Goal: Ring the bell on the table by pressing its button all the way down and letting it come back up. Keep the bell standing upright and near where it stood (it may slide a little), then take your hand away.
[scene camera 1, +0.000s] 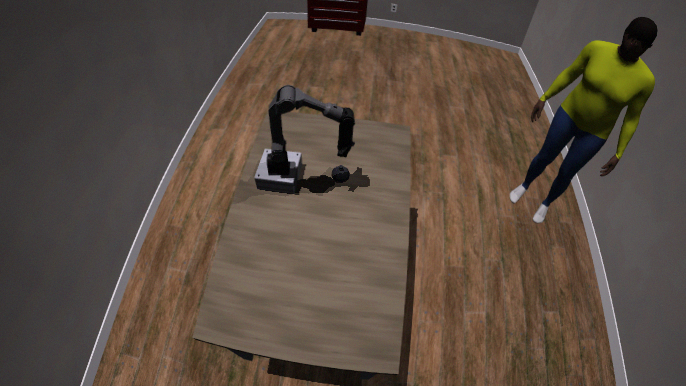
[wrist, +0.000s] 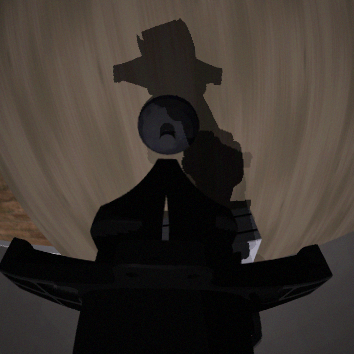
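The dark round bell [scene camera 1: 340, 174] [wrist: 162, 120] stands upright on the table [scene camera 1: 310, 270] [wrist: 60, 125], to the right of the arm's base in the scene view. Its small button [scene camera 1: 341, 167] [wrist: 167, 131] shows on top, uncovered and raised. My gripper [scene camera 1: 344, 155] [wrist: 166, 170] is shut and empty, with its fingertips together. It hangs above the bell, apart from it. In the wrist view the fingertips show just below the bell's lower rim. Shadow covers part of the bell.
The arm's pale base box [scene camera 1: 265, 172] stands on the table left of the bell. A person in a yellow top [scene camera 1: 597, 90] stands on the floor to the right of the table. A red drawer cabinet [scene camera 1: 337, 15] stands at the back wall.
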